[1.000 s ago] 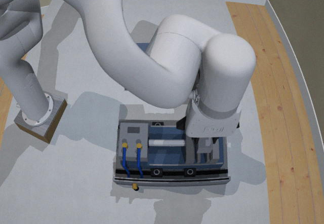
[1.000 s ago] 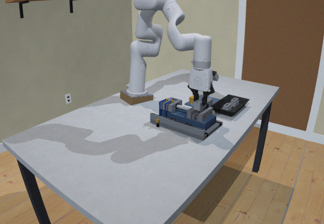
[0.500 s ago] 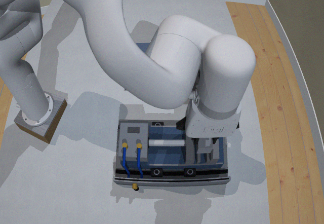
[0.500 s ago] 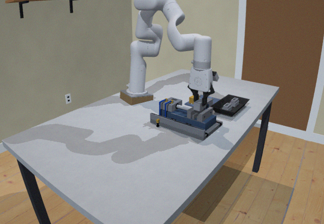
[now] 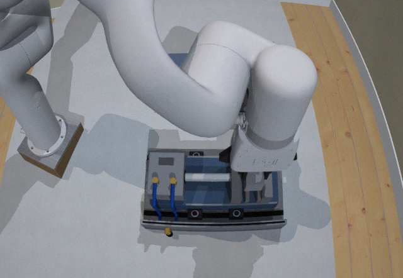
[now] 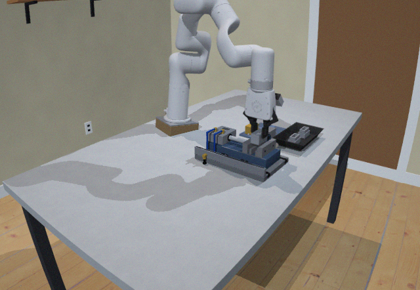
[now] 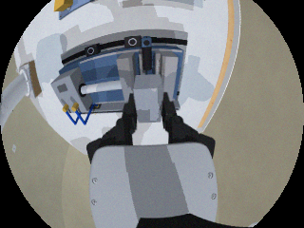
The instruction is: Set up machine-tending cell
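Right now the fixed jaw is 3 cm ahead of my hand, 1 cm to the left of it and 6 cm below it. Also, from my hand: moving jaw 3 cm behind, 6 cm below; work stop 1 cm behind, 5 cm to the left, 5 cm below; ram 9 cm behind, 6 cm below.
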